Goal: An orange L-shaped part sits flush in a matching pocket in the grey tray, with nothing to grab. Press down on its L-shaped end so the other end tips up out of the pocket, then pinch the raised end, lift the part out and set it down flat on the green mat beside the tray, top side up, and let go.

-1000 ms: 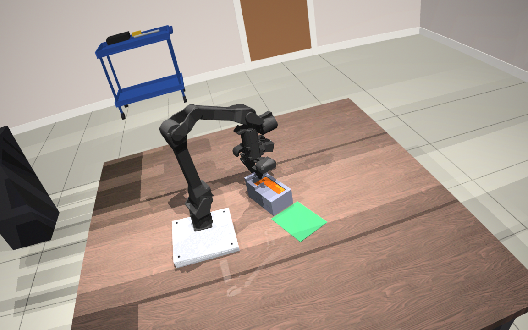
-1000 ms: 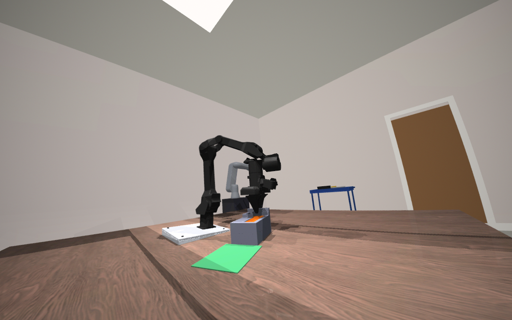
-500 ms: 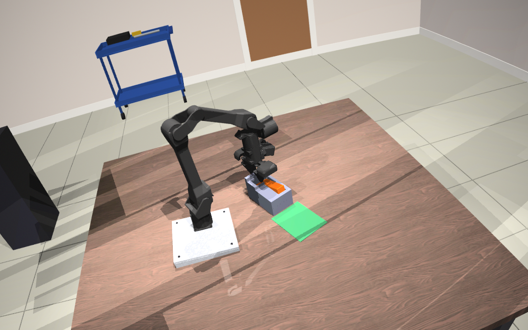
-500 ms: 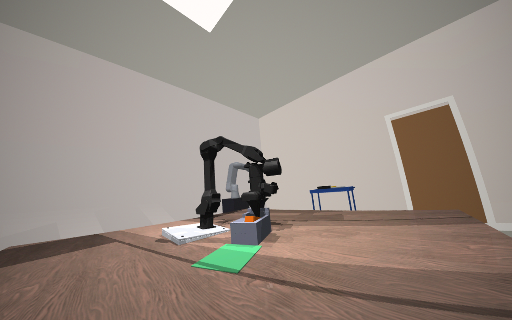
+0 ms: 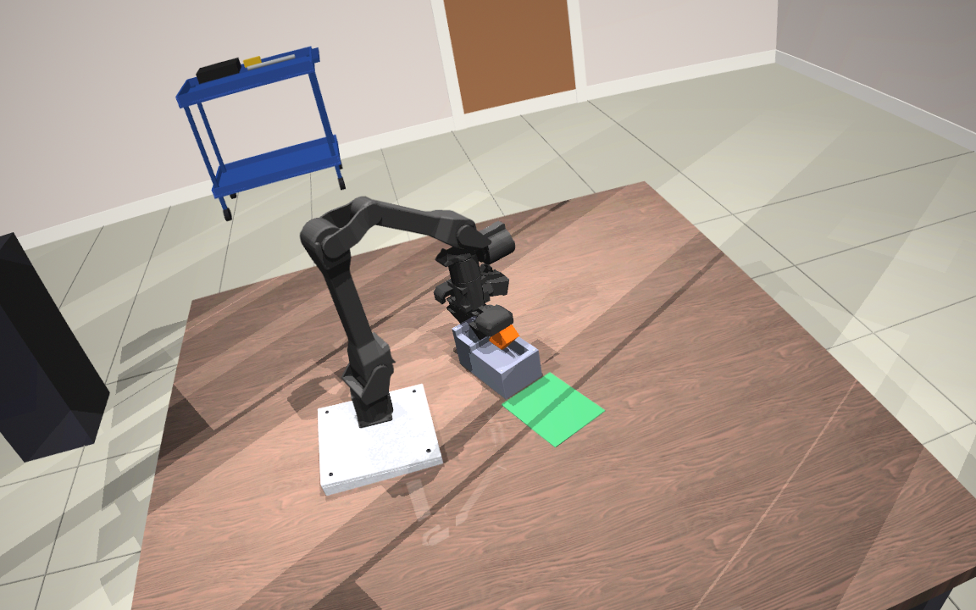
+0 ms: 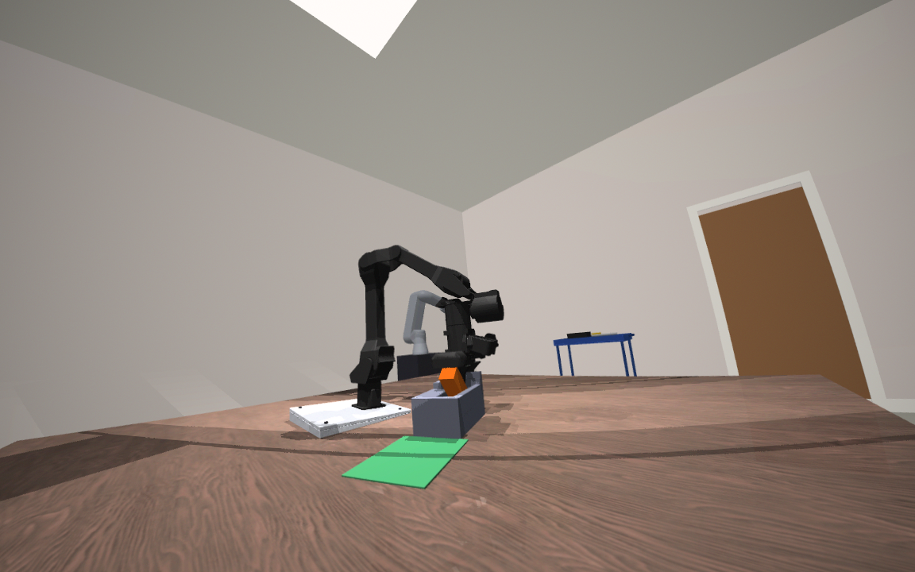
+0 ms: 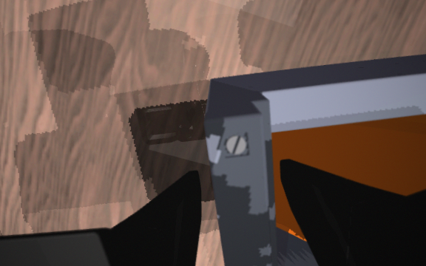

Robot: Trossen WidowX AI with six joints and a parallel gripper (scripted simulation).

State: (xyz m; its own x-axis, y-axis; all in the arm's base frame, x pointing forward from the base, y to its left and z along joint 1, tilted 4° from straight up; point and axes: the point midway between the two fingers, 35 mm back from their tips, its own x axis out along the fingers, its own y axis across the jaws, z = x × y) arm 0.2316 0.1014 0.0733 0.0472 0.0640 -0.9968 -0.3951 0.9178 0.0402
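My gripper tip is 50 mm to the left of the orange L-shaped part, 20 mm short of it and 10 mm below it. The rest, counted from my gripper tip: green mat: 210 mm to the right, 80 mm ahead, 50 mm below.
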